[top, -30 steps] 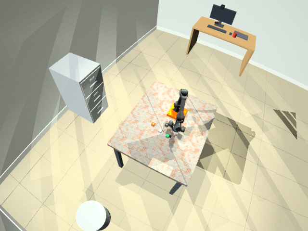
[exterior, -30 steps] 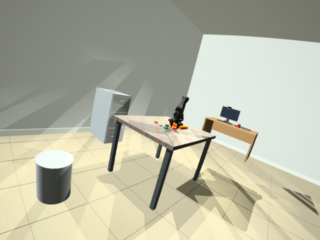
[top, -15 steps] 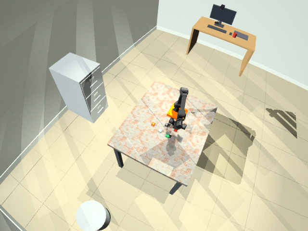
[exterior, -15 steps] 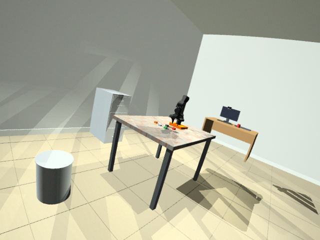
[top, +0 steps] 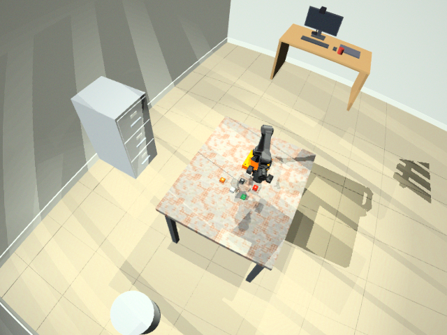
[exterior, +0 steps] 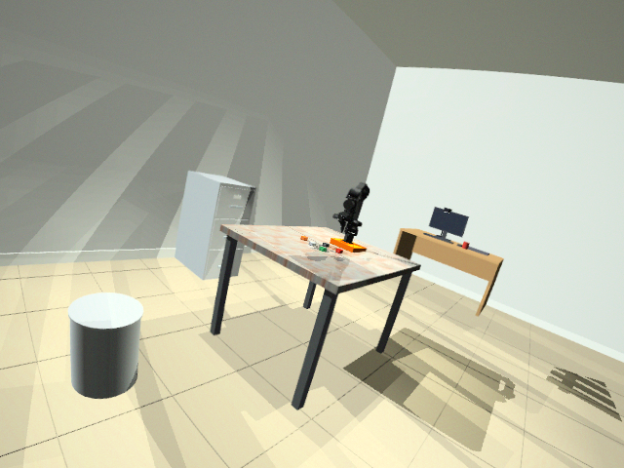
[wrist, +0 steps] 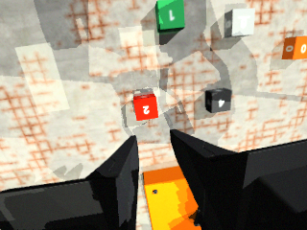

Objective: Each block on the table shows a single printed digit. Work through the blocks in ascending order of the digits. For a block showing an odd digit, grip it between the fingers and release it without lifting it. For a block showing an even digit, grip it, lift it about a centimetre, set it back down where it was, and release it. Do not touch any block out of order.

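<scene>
Right now my gripper tip is 120 mm to the left of the black block and 110 mm above it. From my gripper tip the other things lie so: green block: 110 mm below, 110 mm ahead, 30 mm to the right; then orange block: 240 mm to the right, 110 mm below, 90 mm ahead; then red block: 110 mm below, 10 mm behind.
</scene>
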